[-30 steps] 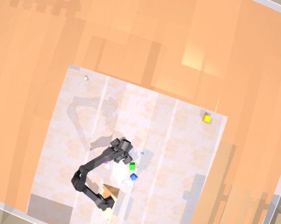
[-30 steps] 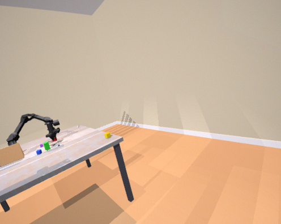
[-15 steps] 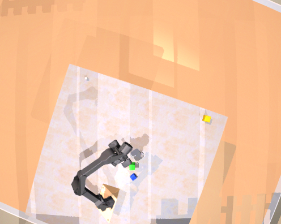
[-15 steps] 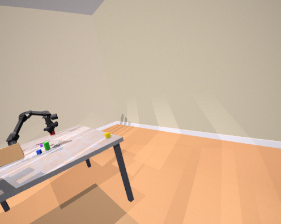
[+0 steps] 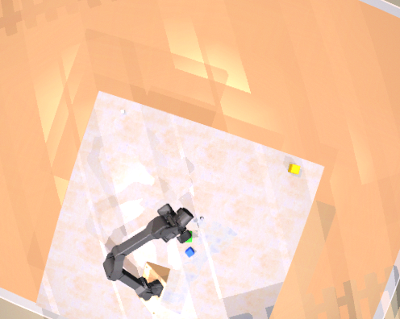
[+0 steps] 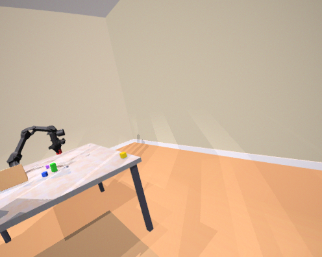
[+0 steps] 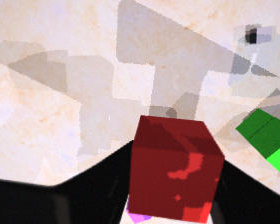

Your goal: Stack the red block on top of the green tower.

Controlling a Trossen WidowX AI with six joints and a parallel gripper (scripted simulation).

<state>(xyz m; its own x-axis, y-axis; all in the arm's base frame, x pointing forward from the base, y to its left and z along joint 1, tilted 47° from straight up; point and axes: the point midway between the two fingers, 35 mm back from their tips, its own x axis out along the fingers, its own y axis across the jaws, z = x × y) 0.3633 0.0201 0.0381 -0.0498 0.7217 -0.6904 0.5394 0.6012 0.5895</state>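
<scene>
Now: gripper tip 17 cm past the blue block, 13 cm to the left of it and 11 cm above it. Round my gripper tip: small purple block: 14 cm behind, 11 cm to the left, 12 cm below; then yellow block: 44 cm ahead, 48 cm to the right, 11 cm below; then red block: 1 cm above.
</scene>
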